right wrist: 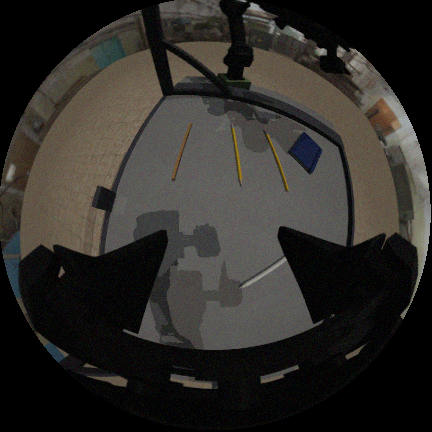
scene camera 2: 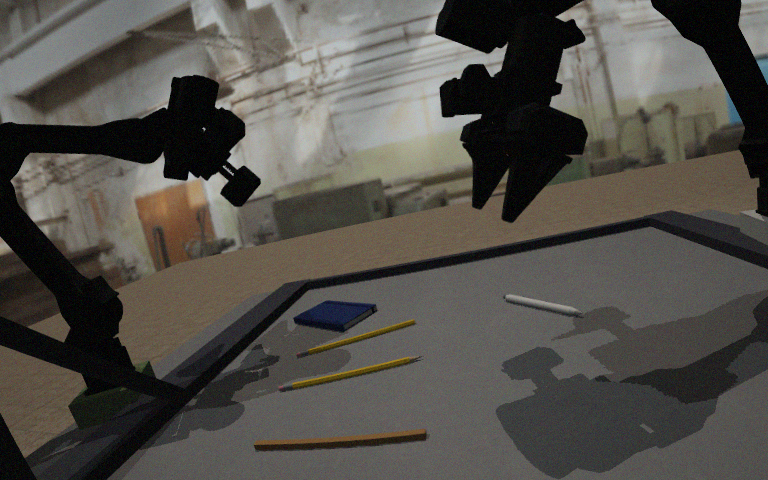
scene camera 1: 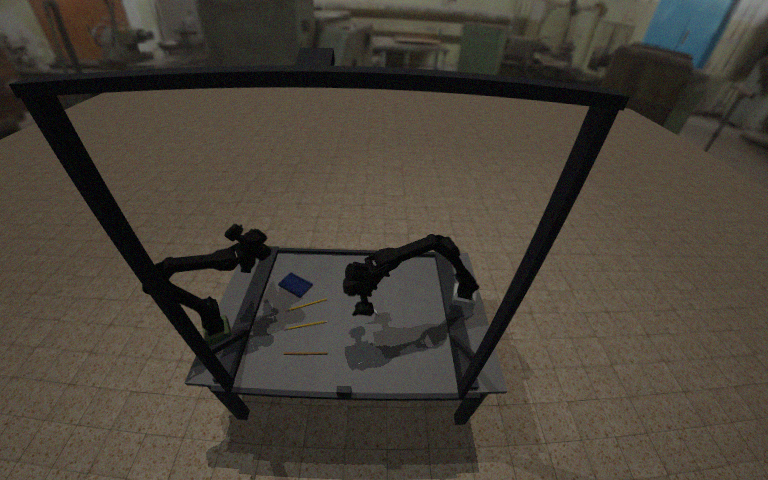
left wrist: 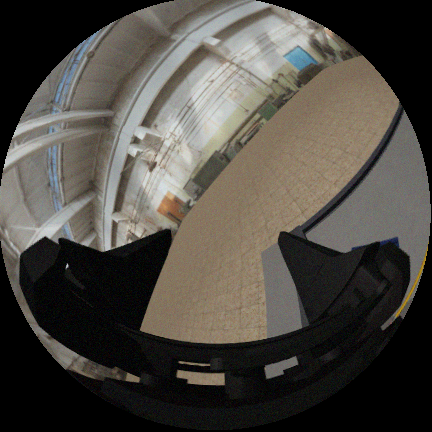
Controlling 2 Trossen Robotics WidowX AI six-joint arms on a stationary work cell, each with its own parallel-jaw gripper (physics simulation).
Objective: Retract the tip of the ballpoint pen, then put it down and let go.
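Frame: origin at the left arm's base, x ahead, y left, z up, level; millimetres.
Where they show: left gripper, between the fingertips: (scene camera 2: 225, 166) (left wrist: 226, 236); right gripper, between the fingertips: (right wrist: 223, 234) (scene camera 2: 490, 214) (scene camera 1: 351, 305); left arm's base, origin of its link: (right wrist: 233, 76) (scene camera 1: 215, 327); right arm's base, origin of its link: (scene camera 1: 465, 293).
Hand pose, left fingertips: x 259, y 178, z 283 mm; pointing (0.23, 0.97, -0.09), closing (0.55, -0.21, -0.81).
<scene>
Each offset is from my left fingertips to the top centre of the thing.
A white ballpoint pen @[dx +374, dy -349, dz -310 mm] (scene camera 2: 542, 305) (right wrist: 265, 271) lies flat on the grey table. In the right wrist view one end is hidden behind the finger at the right; in scene camera 1 the pen is almost wholly hidden by the right arm. Its tip is too small to tell whether it is out. My right gripper (scene camera 2: 494, 212) (right wrist: 223, 234) is open and empty, high above the table, pointing down, apart from the pen. My left gripper (left wrist: 226, 236) is open and empty, raised over the table's left edge, far from the pen and facing outward over the floor.
A blue notebook @[dx +122, dy -81, dz -311 mm] (scene camera 1: 295, 284) (scene camera 2: 335, 315) (right wrist: 306, 152) lies at the back left of the table. Two yellow pencils @[dx +125, dy -218, dz -316 mm] (scene camera 1: 306, 305) @[dx +87, dy -318, dz -314 mm] (scene camera 2: 351, 373) (right wrist: 237, 156) and a brown stick @[dx +37, dy -440, dz -316 mm] (scene camera 1: 305, 353) (scene camera 2: 339, 440) (right wrist: 182, 151) lie left of the middle. A dark frame (scene camera 1: 552, 226) stands around the table.
</scene>
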